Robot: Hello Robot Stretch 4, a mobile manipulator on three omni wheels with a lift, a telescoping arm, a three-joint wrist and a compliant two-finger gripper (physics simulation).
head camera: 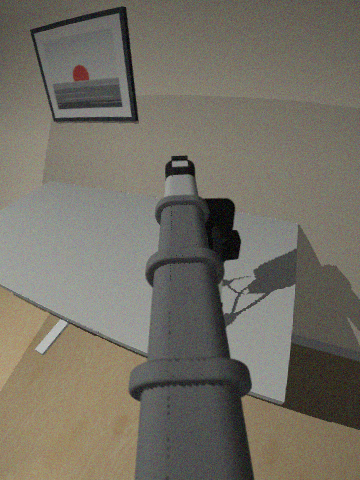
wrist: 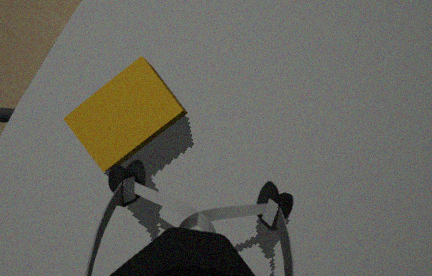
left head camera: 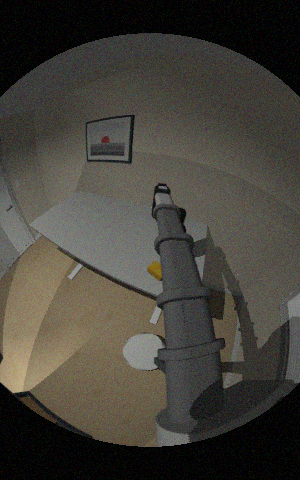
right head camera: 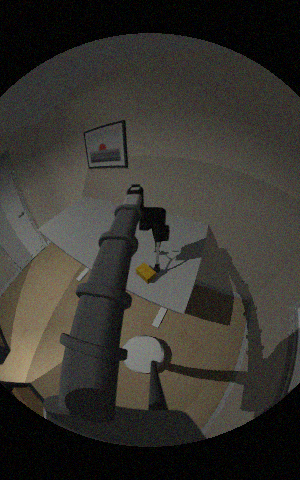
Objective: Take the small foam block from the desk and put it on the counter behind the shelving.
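Pixels of known places: gripper, fingertip midpoint: (wrist: 202, 186) (right head camera: 156, 261); robot's base, origin of the base link: (left head camera: 143, 350) (right head camera: 143, 353).
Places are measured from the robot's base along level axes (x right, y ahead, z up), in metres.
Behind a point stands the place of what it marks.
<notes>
The small foam block (left head camera: 155, 270) {x 0.018, y 0.443, z 0.968 m} (right head camera: 146, 272) {x 0.038, y 0.444, z 0.968 m} (wrist: 125, 114) {x 0.030, y 0.461, z 0.968 m} is yellow and lies on the white desk (head camera: 90, 250) {x -0.368, y 0.810, z 0.923 m} (left head camera: 100, 235) {x -0.340, y 0.731, z 0.923 m} (right head camera: 70, 230) {x -0.651, y 0.823, z 0.923 m} (wrist: 325, 100) {x -0.021, y 0.653, z 0.923 m}, near its front edge. In the wrist view my gripper (wrist: 202, 186) {x 0.087, y 0.538, z 0.941 m} is open, with a wide gap between its fingertips and nothing between them. The block is ahead of the left fingertip, up and to the left in that view, outside the gap. The fingertip overlaps the block's near corner in the view; whether they touch I cannot tell. In the head camera view the arm hides the block. The shelving and the counter cannot be made out.
A framed picture (head camera: 87, 67) {x -0.398, y 1.352, z 1.549 m} (left head camera: 110, 139) {x -0.384, y 1.346, z 1.522 m} (right head camera: 106, 145) {x -0.386, y 1.347, z 1.530 m} hangs on the wall behind the desk. A round white seat (left head camera: 144, 351) {x 0.000, y 0.001, z 0.187 m} (right head camera: 143, 354) {x 0.013, y -0.003, z 0.187 m} stands on the wooden floor before the desk. The arm's shadow falls across the desk's right end and the wall.
</notes>
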